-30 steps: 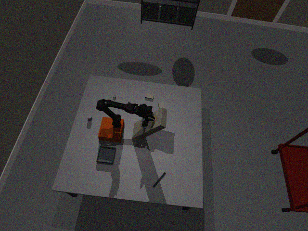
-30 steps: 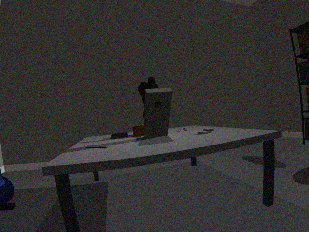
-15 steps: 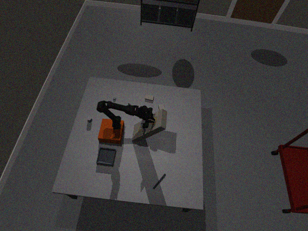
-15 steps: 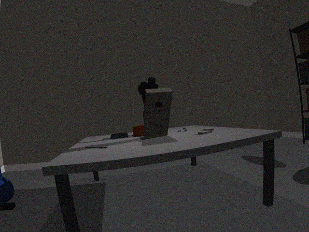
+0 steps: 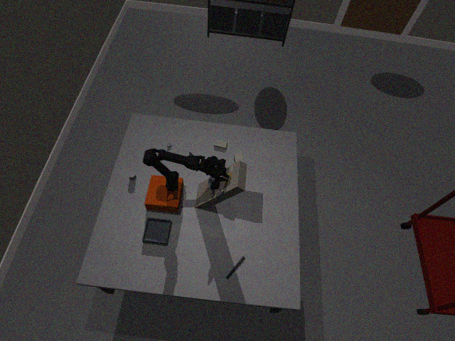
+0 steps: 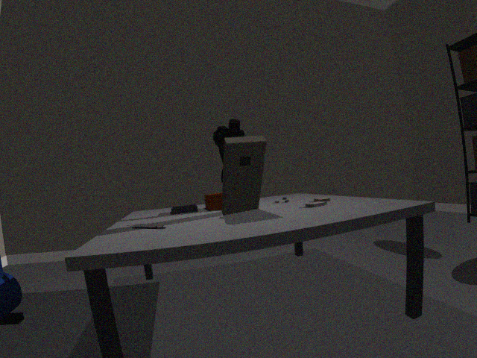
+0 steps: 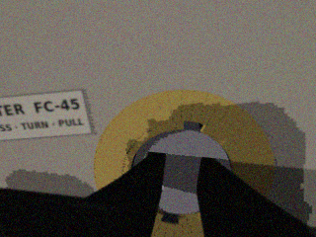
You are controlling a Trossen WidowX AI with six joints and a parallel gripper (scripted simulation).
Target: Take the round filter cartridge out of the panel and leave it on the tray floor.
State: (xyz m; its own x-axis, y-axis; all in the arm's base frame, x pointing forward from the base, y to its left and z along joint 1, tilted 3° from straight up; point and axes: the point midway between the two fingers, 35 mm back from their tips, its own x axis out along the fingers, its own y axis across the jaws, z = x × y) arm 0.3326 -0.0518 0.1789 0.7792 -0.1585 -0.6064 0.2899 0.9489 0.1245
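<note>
My gripper tip is now 10 mm short of the round filter cartridge and 10 mm above it. Also, from my gripper tip: dark tray: 450 mm behind, 210 mm to the right, 260 mm below; then beige service panel: 40 mm behind, 10 mm to the left, 80 mm below.
</note>
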